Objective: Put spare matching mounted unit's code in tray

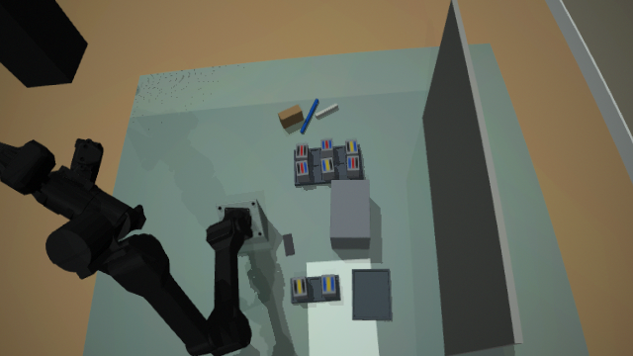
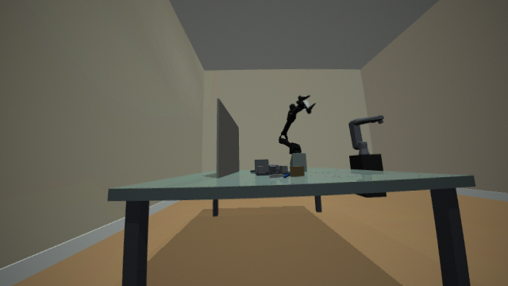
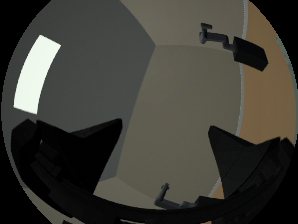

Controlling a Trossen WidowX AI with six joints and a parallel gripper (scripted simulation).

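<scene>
Right now my gripper tip is 59 cm above the spare, 43 cm short of it and 35 cm to the right of it. From my gripper tip the other things lie so: grey mounted unit 58 cm below, 49 cm ahead, 14 cm to the left; then dark tray 63 cm below, 54 cm ahead, 7 cm to the right; then brown block 61 cm below, 48 cm to the left, 31 cm ahead.
</scene>
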